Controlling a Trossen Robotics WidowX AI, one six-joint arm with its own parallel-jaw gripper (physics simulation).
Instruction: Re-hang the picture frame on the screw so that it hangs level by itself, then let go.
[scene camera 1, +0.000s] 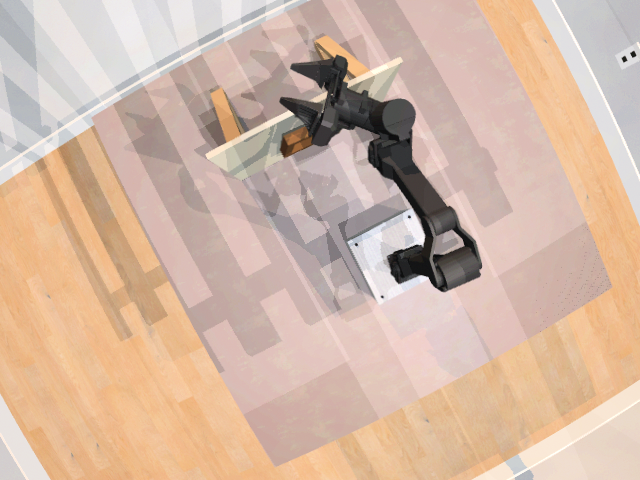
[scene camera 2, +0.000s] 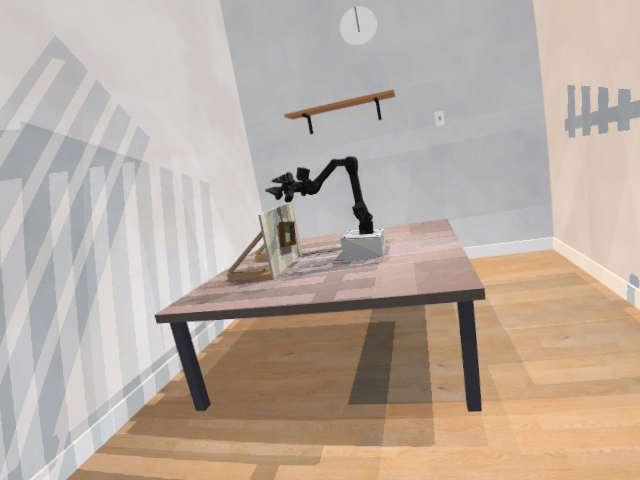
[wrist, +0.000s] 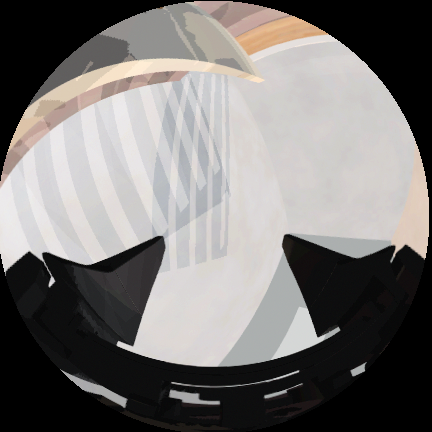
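Observation:
The brown picture frame (scene camera 1: 295, 143) (scene camera 2: 281, 235) is upright against the front face of the pale board (scene camera 1: 240, 164) (scene camera 2: 270, 229) (wrist: 165, 65). A green picture shows inside it in the second scene view. I cannot tell whether it is exactly level. In the first scene view the arm covers part of it. The screw does not show. My gripper (scene camera 1: 287, 83) (scene camera 2: 270, 185) (wrist: 225, 241) is open and empty. It is above the board's top edge, higher than the frame and apart from it, with its fingertips pointing out past the board toward the striped wall.
Two wooden braces (scene camera 1: 224, 113) (scene camera 1: 341, 57) stand behind the board, on the table (scene camera 1: 206, 330) (scene camera 2: 423, 268). The arm's white base box (scene camera 1: 368, 263) (scene camera 2: 361, 248) is in front of the board. A wall shelf (scene camera 2: 341, 104) hangs in the background.

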